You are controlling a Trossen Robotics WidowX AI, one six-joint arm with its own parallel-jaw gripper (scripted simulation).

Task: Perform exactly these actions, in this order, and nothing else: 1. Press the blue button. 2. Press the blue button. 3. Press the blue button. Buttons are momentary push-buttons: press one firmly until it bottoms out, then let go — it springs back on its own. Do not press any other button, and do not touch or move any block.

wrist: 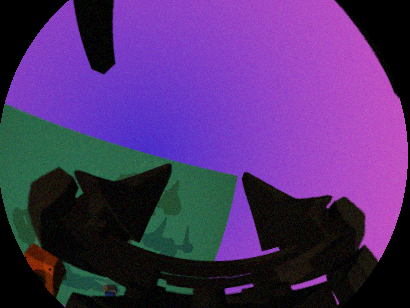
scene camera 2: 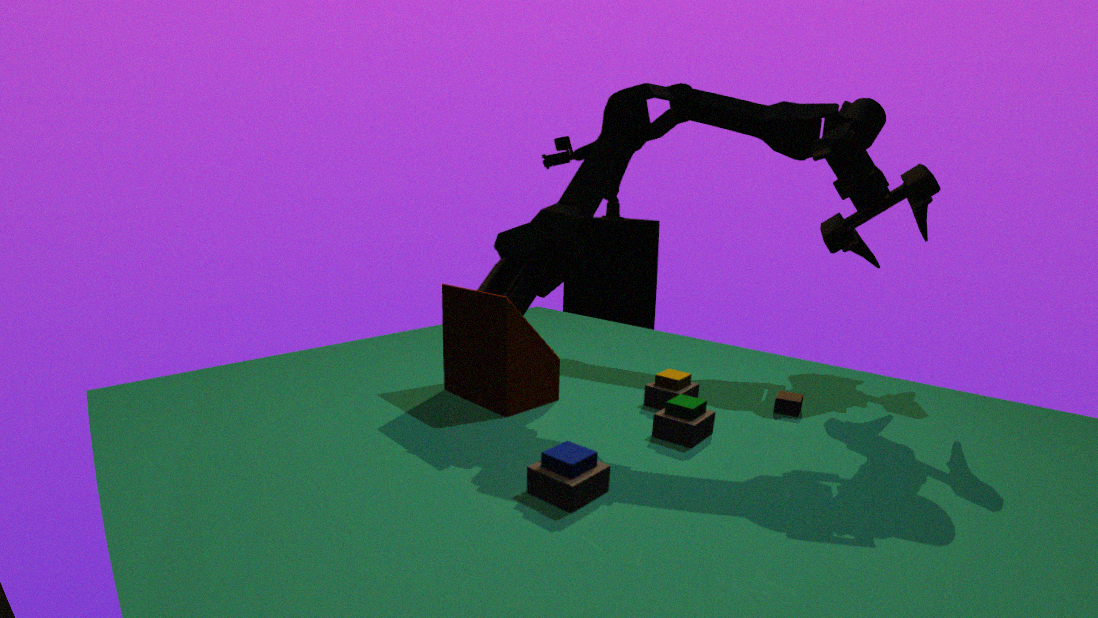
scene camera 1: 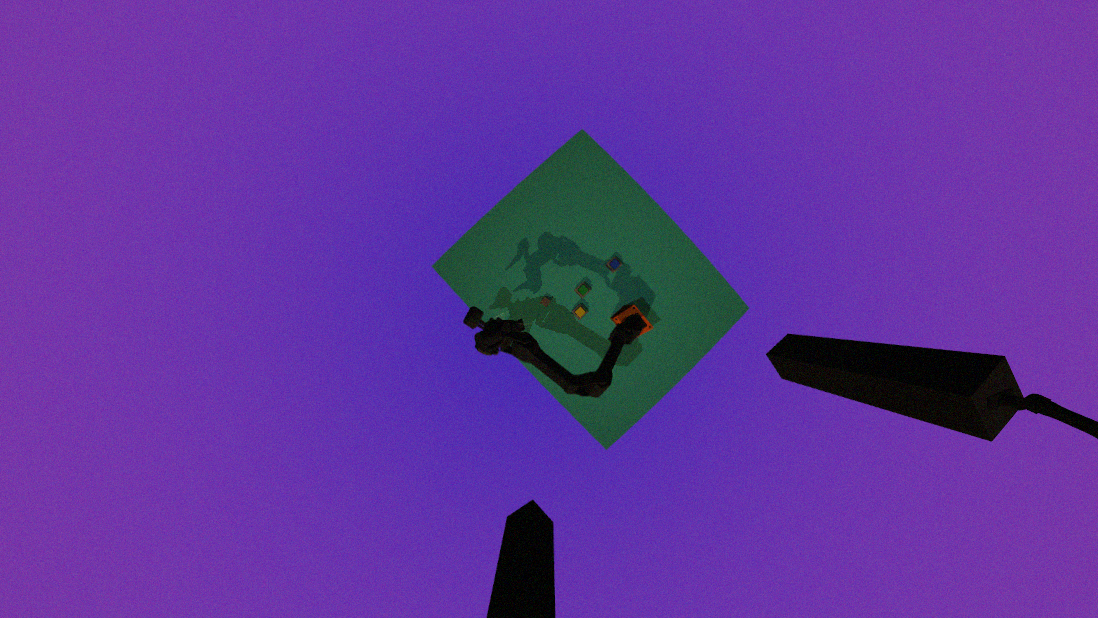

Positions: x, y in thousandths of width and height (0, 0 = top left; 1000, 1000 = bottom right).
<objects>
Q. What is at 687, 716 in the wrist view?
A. My gripper.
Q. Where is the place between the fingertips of my gripper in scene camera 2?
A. At 822, 410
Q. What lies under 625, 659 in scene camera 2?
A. A green button.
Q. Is my gripper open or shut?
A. Open.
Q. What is my gripper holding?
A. Nothing.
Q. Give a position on a blue button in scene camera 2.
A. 518, 744
</objects>
